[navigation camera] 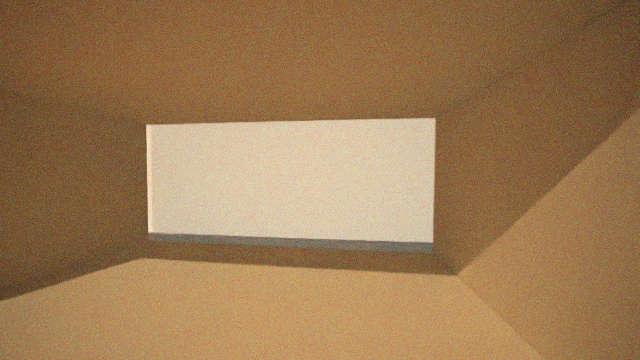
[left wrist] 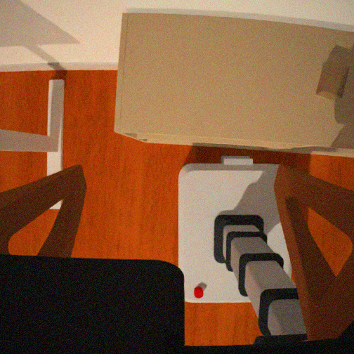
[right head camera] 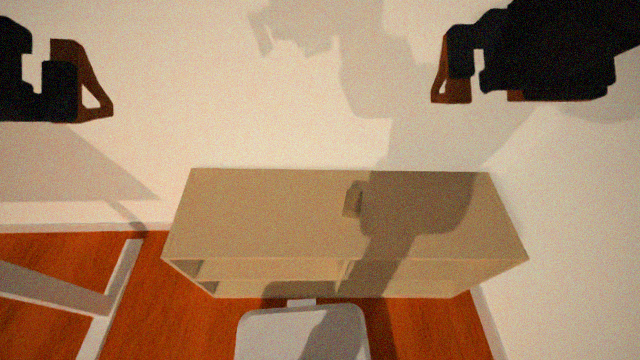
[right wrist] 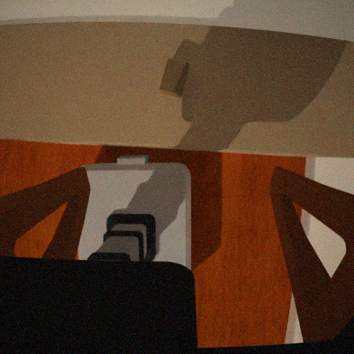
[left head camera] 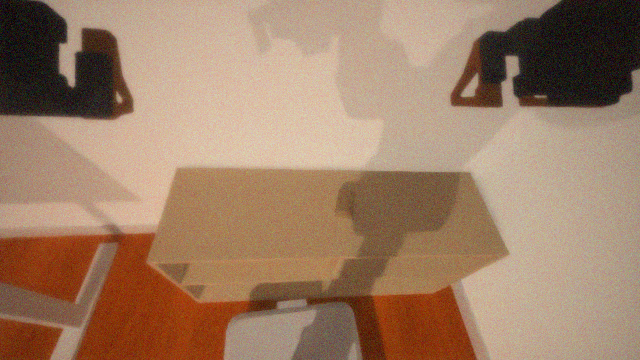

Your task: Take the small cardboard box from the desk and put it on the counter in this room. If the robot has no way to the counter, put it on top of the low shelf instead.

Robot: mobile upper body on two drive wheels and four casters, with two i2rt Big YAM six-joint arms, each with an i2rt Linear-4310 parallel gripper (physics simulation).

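Places are measured from the left arm's base along level axes (x back, y right, z up), in metres.
Pixels of known places: left gripper, fingertip midpoint: [right head camera: 60, 109] [left head camera: 74, 104]; right gripper, fingertip midpoint: [right head camera: 470, 96] [left head camera: 486, 100].
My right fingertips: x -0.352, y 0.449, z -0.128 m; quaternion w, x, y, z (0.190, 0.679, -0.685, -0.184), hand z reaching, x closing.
Note:
Behind a point stands the place of what it marks.
The small cardboard box [left head camera: 344, 200] {x -0.581, y 0.422, z -0.750 m} [right head camera: 352, 201] {x -0.578, y 0.425, z -0.750 m} [left wrist: 330, 79] [right wrist: 172, 77] stands on top of the low shelf [left head camera: 250, 215] {x -0.569, y 0.086, z -0.800 m} [right head camera: 265, 215] {x -0.565, y 0.110, z -0.800 m} [left wrist: 215, 80] [right wrist: 75, 85], near the middle of its length, beside a dark shadow. My right gripper [right wrist: 179, 177] is open and empty, apart from the box, up and to the right of it in the head views. My left gripper [left wrist: 179, 175] is open and empty, up and to the left of the shelf in the head views. The desk and the counter do not show in these views.
My pale base [left head camera: 290, 335] {x -0.218, y 0.212, z -1.150 m} [right head camera: 300, 335] {x -0.214, y 0.218, z -1.150 m} [left wrist: 200, 200] [right wrist: 175, 200] stands close before the shelf's open front. A white frame [left head camera: 92, 285] [right head camera: 117, 275] [left wrist: 55, 110] lies at the left on the orange floor. Walls stand behind and right of the shelf. The navigation camera looks into a brown compartment [navigation camera: 300, 310] {x -0.570, y 0.185, z -1.331 m}.

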